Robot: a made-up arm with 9 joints. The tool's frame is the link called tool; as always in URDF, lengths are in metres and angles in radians. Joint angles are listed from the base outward.
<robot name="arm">
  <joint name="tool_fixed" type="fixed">
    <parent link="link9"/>
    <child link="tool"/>
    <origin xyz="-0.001 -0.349 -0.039"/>
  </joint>
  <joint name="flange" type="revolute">
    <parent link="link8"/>
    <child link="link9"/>
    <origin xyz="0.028 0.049 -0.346"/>
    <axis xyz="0 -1 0"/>
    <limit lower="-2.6" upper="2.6"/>
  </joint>
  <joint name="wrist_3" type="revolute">
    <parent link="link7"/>
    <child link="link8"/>
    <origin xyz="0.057 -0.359 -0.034"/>
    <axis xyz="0 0 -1"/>
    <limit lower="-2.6" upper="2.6"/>
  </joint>
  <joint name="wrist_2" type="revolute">
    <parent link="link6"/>
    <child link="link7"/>
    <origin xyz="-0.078 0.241 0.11"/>
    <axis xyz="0 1 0"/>
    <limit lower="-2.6" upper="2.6"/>
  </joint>
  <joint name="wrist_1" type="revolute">
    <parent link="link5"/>
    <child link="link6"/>
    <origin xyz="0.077 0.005 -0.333"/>
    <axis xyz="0 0 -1"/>
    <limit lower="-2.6" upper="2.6"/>
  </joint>
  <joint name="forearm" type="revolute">
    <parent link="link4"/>
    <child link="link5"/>
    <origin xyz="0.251 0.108 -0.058"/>
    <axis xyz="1 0 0"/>
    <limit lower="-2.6" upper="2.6"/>
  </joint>
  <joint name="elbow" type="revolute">
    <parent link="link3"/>
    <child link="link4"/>
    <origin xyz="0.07 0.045 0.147"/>
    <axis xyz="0 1 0"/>
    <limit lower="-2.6" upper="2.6"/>
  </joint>
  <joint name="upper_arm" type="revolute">
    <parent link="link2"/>
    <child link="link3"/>
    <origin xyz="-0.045 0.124 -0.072"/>
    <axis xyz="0 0 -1"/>
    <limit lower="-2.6" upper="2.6"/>
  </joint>
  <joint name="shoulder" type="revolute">
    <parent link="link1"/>
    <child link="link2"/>
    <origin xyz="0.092 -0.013 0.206"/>
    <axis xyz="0 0 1"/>
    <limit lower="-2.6" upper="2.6"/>
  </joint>
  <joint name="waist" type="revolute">
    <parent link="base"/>
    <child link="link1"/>
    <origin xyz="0 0 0.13"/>
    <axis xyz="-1 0 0"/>
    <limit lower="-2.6" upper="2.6"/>
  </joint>
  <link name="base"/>
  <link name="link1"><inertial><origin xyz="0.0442 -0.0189 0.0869"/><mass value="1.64"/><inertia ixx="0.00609" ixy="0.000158" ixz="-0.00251" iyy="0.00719" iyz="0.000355" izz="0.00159"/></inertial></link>
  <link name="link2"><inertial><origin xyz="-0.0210 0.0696 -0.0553"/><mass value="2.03"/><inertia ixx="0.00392" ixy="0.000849" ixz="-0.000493" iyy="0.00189" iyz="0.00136" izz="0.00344"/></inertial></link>
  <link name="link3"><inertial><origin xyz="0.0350 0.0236 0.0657"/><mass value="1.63"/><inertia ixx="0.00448" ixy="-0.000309" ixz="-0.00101" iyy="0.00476" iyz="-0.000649" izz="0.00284"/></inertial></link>
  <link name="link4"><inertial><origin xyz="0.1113 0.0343 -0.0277"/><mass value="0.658"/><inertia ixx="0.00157" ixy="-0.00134" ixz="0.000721" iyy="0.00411" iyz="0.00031" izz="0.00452"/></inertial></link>
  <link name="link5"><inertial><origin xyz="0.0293 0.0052 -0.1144"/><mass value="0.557"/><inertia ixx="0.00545" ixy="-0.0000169" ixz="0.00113" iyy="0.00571" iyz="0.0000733" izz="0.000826"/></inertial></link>
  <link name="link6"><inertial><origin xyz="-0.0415 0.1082 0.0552"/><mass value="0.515"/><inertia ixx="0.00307" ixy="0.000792" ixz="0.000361" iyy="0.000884" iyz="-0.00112" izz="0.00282"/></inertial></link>
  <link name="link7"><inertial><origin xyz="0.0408 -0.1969 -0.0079"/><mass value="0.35"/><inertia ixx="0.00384" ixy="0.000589" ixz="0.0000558" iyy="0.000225" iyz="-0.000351" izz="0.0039"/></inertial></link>
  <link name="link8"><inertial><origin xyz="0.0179 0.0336 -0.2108"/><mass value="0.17"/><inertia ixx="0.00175" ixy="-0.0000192" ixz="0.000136" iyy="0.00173" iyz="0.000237" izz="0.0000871"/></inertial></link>
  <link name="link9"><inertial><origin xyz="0.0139 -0.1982 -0.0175"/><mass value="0.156"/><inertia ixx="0.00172" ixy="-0.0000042" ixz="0" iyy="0.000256" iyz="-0.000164" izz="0.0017"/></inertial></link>
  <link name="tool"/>
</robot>
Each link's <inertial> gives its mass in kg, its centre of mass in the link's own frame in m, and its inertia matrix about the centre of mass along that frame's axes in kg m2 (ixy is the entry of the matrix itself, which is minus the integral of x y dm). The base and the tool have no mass. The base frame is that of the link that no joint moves.
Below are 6 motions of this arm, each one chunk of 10 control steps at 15 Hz.
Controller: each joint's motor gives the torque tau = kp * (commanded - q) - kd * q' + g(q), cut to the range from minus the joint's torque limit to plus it. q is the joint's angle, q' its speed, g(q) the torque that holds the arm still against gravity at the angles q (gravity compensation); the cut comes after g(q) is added. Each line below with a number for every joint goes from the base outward.
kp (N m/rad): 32 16 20 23 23 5.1 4.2 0.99 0.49
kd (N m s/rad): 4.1 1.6 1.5 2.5 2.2 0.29 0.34 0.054 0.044
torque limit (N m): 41 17 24 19 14 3.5 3.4 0.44 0.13
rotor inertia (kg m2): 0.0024 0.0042 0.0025 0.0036 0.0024 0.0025 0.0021 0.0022 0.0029
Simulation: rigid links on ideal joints. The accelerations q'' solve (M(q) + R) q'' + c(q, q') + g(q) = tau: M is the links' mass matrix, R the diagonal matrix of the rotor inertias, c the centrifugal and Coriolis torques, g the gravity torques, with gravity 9.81 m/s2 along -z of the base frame. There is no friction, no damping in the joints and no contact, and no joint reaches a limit. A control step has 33 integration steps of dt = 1/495 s. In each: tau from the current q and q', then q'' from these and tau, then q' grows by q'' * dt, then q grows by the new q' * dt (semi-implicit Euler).
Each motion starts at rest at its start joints. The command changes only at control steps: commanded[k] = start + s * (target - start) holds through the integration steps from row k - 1 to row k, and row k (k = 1, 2, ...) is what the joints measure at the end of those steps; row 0 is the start. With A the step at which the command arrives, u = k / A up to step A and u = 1 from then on. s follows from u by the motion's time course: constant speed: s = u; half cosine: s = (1 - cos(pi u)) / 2; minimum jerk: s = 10 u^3 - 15 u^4 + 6 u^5; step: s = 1 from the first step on.
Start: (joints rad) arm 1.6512 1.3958 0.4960 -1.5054 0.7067 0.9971 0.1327 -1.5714 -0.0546
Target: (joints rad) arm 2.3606 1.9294 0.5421 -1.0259 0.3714 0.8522 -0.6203 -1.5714 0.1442
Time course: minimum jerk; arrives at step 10
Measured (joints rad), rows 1 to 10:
1: 1.6518 1.3980 0.4965 -1.5047 0.7054 0.9979 0.1298 -1.5731 -0.0540
2: 1.6562 1.4125 0.4998 -1.4999 0.6969 1.0013 0.1096 -1.5830 -0.0495
3: 1.6702 1.4507 0.5068 -1.4861 0.6753 1.0035 0.0529 -1.6019 -0.0357
4: 1.7005 1.5174 0.5161 -1.4605 0.6384 0.9952 -0.0508 -1.6198 -0.0091
5: 1.7532 1.6077 0.5247 -1.4224 0.5887 0.9695 -0.1966 -1.6219 0.0280
6: 1.8308 1.7088 0.5293 -1.3718 0.5328 0.9296 -0.3643 -1.6016 0.0692
7: 1.9305 1.8035 0.5283 -1.3098 0.4796 0.8870 -0.5225 -1.5704 0.1080
8: 2.0434 1.8756 0.5229 -1.2400 0.4371 0.8515 -0.6359 -1.5505 0.1397
9: 2.1575 1.9154 0.5160 -1.1679 0.4099 0.8259 -0.6796 -1.5587 0.1598
10: 2.2615 1.9241 0.5114 -1.0996 0.3970 0.8100 -0.6525 -1.5963 0.1650

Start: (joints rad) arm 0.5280 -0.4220 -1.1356 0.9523 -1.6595 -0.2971 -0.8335 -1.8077 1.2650
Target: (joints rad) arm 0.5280 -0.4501 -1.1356 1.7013 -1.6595 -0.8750 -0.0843 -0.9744 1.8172
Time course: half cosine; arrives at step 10
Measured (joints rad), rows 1 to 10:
1: 0.5275 -0.4224 -1.1373 0.9568 -1.6618 -0.2998 -0.8271 -1.7948 1.2694
2: 0.5258 -0.4229 -1.1423 0.9747 -1.6685 -0.3136 -0.8008 -1.7422 1.2882
3: 0.5227 -0.4222 -1.1494 1.0139 -1.6777 -0.3484 -0.7461 -1.6353 1.3299
4: 0.5194 -0.4202 -1.1562 1.0789 -1.6855 -0.4089 -0.6651 -1.4837 1.3955
5: 0.5177 -0.4181 -1.1602 1.1696 -1.6886 -0.4931 -0.5655 -1.3146 1.4790
6: 0.5189 -0.4180 -1.1588 1.2803 -1.6847 -0.5936 -0.4554 -1.1622 1.5688
7: 0.5228 -0.4228 -1.1508 1.4005 -1.6740 -0.6992 -0.3427 -1.0552 1.6520
8: 0.5282 -0.4340 -1.1378 1.5167 -1.6579 -0.7958 -0.2388 -1.0085 1.7181
9: 0.5334 -0.4488 -1.1247 1.6148 -1.6402 -0.8681 -0.1613 -1.0190 1.7613
10: 0.5368 -0.4605 -1.1151 1.6834 -1.6249 -0.9065 -0.1260 -1.0659 1.7816

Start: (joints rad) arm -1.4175 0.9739 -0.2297 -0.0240 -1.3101 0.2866 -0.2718 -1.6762 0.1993
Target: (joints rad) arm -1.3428 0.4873 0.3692 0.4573 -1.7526 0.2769 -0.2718 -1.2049 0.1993
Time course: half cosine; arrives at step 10
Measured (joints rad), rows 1 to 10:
1: -1.4172 0.9745 -0.2281 -0.0204 -1.3141 0.2880 -0.2735 -1.6741 0.2001
2: -1.4161 0.9755 -0.2201 -0.0059 -1.3293 0.2909 -0.2812 -1.6605 0.2032
3: -1.4136 0.9737 -0.1994 0.0245 -1.3599 0.2920 -0.2989 -1.6225 0.2089
4: -1.4084 0.9623 -0.1611 0.0717 -1.4066 0.2902 -0.3271 -1.5552 0.2156
5: -1.3993 0.9328 -0.1026 0.1320 -1.4671 0.2883 -0.3623 -1.4649 0.2212
6: -1.3848 0.8778 -0.0245 0.1984 -1.5366 0.2895 -0.3976 -1.3666 0.2241
7: -1.3649 0.7946 0.0687 0.2632 -1.6077 0.2939 -0.4229 -1.2783 0.2230
8: -1.3427 0.6889 0.1700 0.3204 -1.6720 0.2962 -0.4282 -1.2153 0.2169
9: -1.3251 0.5754 0.2710 0.3658 -1.7213 0.2892 -0.4064 -1.1847 0.2055
10: -1.3197 0.4740 0.3627 0.3958 -1.7493 0.2714 -0.3533 -1.1839 0.1898

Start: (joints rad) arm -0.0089 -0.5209 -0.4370 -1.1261 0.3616 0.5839 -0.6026 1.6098 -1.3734
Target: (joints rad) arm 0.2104 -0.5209 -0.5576 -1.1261 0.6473 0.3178 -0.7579 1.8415 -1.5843
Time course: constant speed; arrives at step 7
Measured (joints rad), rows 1 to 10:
1: -0.0051 -0.5281 -0.4362 -1.1265 0.3781 0.5753 -0.6109 1.6112 -1.3794
2: 0.0049 -0.5436 -0.4386 -1.1276 0.4057 0.5487 -0.6274 1.6302 -1.3966
3: 0.0211 -0.5624 -0.4432 -1.1287 0.4384 0.5085 -0.6526 1.6662 -1.4234
4: 0.0431 -0.5806 -0.4496 -1.1293 0.4732 0.4632 -0.6849 1.7080 -1.4551
5: 0.0693 -0.5960 -0.4581 -1.1295 0.5090 0.4187 -0.7199 1.7459 -1.4877
6: 0.0984 -0.6075 -0.4692 -1.1293 0.5460 0.3773 -0.7531 1.7769 -1.5190
7: 0.1291 -0.6146 -0.4834 -1.1288 0.5845 0.3385 -0.7818 1.8041 -1.5487
8: 0.1568 -0.6093 -0.5009 -1.1282 0.6076 0.3086 -0.7965 1.8329 -1.5714
9: 0.1794 -0.5918 -0.5184 -1.1266 0.6215 0.2963 -0.7977 1.8508 -1.5834
10: 0.1973 -0.5675 -0.5367 -1.1248 0.6318 0.2987 -0.7875 1.8550 -1.5869

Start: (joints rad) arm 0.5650 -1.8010 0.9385 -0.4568 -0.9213 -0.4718 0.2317 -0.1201 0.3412
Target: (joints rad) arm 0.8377 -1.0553 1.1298 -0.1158 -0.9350 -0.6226 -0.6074 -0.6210 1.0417
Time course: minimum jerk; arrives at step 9
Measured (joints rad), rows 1 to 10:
1: 0.5653 -1.7985 0.9402 -0.4557 -0.9221 -0.4706 0.2292 -0.1200 0.3428
2: 0.5680 -1.7822 0.9509 -0.4485 -0.9267 -0.4645 0.2127 -0.1190 0.3548
3: 0.5789 -1.7391 0.9782 -0.4278 -0.9366 -0.4565 0.1666 -0.1187 0.3927
4: 0.6046 -1.6629 1.0239 -0.3895 -0.9492 -0.4559 0.0804 -0.1311 0.4681
5: 0.6476 -1.5580 1.0831 -0.3354 -0.9599 -0.4721 -0.0456 -0.1771 0.5795
6: 0.7041 -1.4373 1.1443 -0.2729 -0.9637 -0.5108 -0.1974 -0.2726 0.7099
7: 0.7627 -1.3177 1.1911 -0.2111 -0.9595 -0.5701 -0.3493 -0.4116 0.8339
8: 0.8095 -1.2143 1.2070 -0.1592 -0.9497 -0.6369 -0.4769 -0.5646 0.9310
9: 0.8353 -1.1342 1.1863 -0.1247 -0.9378 -0.6901 -0.5692 -0.6942 0.9934
10: 0.8415 -1.0729 1.1411 -0.1084 -0.9264 -0.7143 -0.6314 -0.7731 1.0259

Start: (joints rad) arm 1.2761 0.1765 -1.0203 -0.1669 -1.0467 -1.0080 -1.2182 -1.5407 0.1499
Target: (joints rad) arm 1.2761 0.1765 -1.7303 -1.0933 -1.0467 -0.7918 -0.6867 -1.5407 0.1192
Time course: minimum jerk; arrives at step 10
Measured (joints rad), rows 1 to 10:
1: 1.2764 0.1754 -1.0224 -0.1687 -1.0464 -1.0086 -1.2156 -1.5413 0.1501
2: 1.2788 0.1685 -1.0365 -0.1815 -1.0447 -1.0117 -1.1980 -1.5462 0.1515
3: 1.2864 0.1516 -1.0748 -0.2202 -1.0423 -1.0163 -1.1495 -1.5627 0.1541
4: 1.3013 0.1248 -1.1438 -0.2965 -1.0404 -1.0161 -1.0631 -1.5973 0.1562
5: 1.3228 0.0919 -1.2400 -0.4120 -1.0399 -1.0014 -0.9470 -1.6481 0.1551
6: 1.3465 0.0606 -1.3518 -0.5563 -1.0405 -0.9610 -0.8228 -1.6977 0.1485
7: 1.3652 0.0404 -1.4633 -0.7097 -1.0411 -0.8909 -0.7174 -1.7128 0.1346
8: 1.3714 0.0397 -1.5603 -0.8497 -1.0410 -0.8069 -0.6524 -1.6623 0.1133
9: 1.3611 0.0615 -1.6345 -0.9590 -1.0398 -0.7381 -0.6355 -1.5504 0.0885
10: 1.3355 0.1015 -1.6860 -1.0333 -1.0385 -0.7029 -0.6578 -1.4258 0.0680

